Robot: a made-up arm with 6 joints.
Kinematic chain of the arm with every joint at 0, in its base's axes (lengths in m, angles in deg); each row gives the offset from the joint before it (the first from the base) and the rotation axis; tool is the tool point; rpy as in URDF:
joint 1: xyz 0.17 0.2 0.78 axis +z
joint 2: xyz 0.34 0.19 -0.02 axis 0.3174 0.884 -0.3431
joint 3: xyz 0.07 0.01 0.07 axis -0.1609 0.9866 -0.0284
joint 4: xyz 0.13 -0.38 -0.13 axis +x
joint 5: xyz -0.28 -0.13 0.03 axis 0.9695 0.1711 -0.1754
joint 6: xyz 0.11 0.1 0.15 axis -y
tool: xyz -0.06 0.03 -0.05 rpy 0 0 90
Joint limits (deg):
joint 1: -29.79..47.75
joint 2: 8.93..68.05
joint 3: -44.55..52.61
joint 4: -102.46..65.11
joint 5: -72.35..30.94
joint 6: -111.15..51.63
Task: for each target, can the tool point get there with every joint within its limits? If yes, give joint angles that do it. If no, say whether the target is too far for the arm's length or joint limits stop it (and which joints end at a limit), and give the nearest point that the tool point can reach.
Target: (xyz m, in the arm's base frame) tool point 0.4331 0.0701 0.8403
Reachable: yes | joints -7.31 53.76 13.77 1.63 -34.52 -87.51
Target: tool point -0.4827 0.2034 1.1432
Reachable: no: joint limits stop it (at a limit: joint 1, joint 2, joint 4, joint 5, joint 6) | nearest point 0.1162 0.0787 0.8517 | short by 0.678 m
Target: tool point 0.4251 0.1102 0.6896
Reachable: yes | joints 26.80 49.34 -15.01 36.75 -6.06 20.82
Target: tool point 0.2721 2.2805 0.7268
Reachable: no: too far | nearest point 0.3943 0.6155 0.6631 | short by 1.671 m
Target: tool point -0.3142 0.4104 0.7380
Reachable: no: joint limits stop it (at a limit: joint 1, joint 2, joint 4) | nearest point 0.1524 0.3285 0.6804 | short by 0.477 m
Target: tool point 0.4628 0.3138 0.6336
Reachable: yes | joints 41.38 16.00 -9.15 -87.46 -23.69 27.36
